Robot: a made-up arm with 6 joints. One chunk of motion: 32 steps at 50 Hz.
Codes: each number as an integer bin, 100 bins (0 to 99) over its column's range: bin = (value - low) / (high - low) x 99, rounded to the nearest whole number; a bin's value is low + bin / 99 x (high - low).
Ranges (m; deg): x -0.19..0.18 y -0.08..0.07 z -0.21..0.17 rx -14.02..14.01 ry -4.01..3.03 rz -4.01..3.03
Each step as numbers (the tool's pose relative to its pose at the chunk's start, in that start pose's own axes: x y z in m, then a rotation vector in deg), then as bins.
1 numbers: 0.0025 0.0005 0.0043 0.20 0.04 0.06
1 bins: 52 53 56 50 57 57
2 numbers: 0.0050 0.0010 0.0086 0.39 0.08 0.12
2 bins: 52 53 57 51 58 58
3 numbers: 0.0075 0.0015 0.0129 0.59 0.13 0.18
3 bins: 53 54 58 52 58 59
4 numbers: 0.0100 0.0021 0.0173 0.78 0.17 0.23
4 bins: 54 54 59 52 59 60
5 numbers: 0.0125 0.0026 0.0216 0.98 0.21 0.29
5 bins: 54 55 60 53 59 60
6 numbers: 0.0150 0.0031 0.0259 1.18 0.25 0.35
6 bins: 55 55 61 54 60 61
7 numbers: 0.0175 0.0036 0.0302 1.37 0.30 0.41
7 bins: 56 55 63 54 61 62
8 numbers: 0.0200 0.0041 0.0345 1.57 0.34 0.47
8 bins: 56 56 64 55 61 63
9 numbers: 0.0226 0.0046 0.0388 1.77 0.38 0.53
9 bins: 57 56 65 56 62 64
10 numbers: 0.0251 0.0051 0.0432 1.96 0.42 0.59
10 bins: 58 56 66 56 62 65
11 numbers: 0.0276 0.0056 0.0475 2.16 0.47 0.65
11 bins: 58 56 67 57 63 66
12 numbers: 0.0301 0.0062 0.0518 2.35 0.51 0.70
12 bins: 59 57 68 58 64 66
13 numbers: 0.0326 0.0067 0.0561 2.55 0.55 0.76
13 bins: 60 57 69 59 64 67
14 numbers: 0.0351 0.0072 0.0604 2.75 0.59 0.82
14 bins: 60 58 70 59 65 68
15 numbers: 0.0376 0.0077 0.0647 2.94 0.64 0.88
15 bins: 61 58 72 60 65 69
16 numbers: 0.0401 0.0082 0.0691 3.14 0.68 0.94
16 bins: 62 58 73 61 66 70
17 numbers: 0.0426 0.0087 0.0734 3.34 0.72 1.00
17 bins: 62 59 74 61 67 70
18 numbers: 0.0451 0.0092 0.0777 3.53 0.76 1.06
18 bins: 63 59 75 62 67 71
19 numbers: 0.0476 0.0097 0.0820 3.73 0.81 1.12
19 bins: 64 59 76 63 68 72
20 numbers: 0.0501 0.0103 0.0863 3.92 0.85 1.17
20 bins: 64 60 77 63 68 73
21 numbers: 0.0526 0.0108 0.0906 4.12 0.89 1.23
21 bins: 65 60 78 64 69 74
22 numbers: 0.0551 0.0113 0.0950 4.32 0.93 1.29
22 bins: 66 60 79 65 69 75
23 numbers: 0.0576 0.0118 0.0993 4.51 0.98 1.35
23 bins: 66 61 81 65 70 75
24 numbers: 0.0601 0.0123 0.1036 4.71 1.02 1.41
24 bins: 67 61 82 66 71 76
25 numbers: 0.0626 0.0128 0.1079 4.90 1.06 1.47
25 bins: 68 61 83 67 71 77
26 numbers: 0.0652 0.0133 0.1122 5.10 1.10 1.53
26 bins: 68 62 84 68 72 78
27 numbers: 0.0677 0.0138 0.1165 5.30 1.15 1.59
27 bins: 69 62 85 68 73 79
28 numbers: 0.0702 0.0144 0.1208 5.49 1.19 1.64
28 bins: 70 62 86 69 73 79
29 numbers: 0.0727 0.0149 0.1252 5.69 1.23 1.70
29 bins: 70 63 87 70 74 80
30 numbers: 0.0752 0.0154 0.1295 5.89 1.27 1.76
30 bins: 71 63 88 70 74 81
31 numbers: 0.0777 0.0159 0.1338 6.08 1.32 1.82
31 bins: 72 63 90 71 75 82
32 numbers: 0.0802 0.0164 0.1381 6.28 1.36 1.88
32 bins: 72 64 91 72 76 83
